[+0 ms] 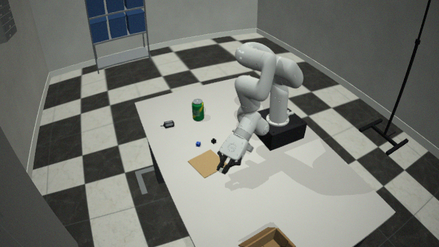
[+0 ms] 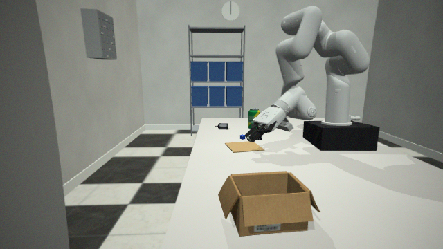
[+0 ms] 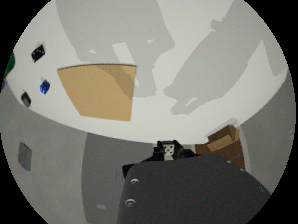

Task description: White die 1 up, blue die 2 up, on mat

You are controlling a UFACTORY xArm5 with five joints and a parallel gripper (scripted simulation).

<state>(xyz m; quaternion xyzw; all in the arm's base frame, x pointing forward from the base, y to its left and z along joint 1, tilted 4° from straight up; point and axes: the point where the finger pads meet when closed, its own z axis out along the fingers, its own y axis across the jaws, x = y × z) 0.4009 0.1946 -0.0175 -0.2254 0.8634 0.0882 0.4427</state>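
Now: hand 130 mm to the left of the tan mat, 80 mm above it and 20 mm short of it. Also, from my hand: blue die: 270 mm to the right, 80 mm below, 20 mm ahead; then black die: 270 mm to the right, 80 mm below, 60 mm behind; then white die: 10 mm below, 10 mm ahead.
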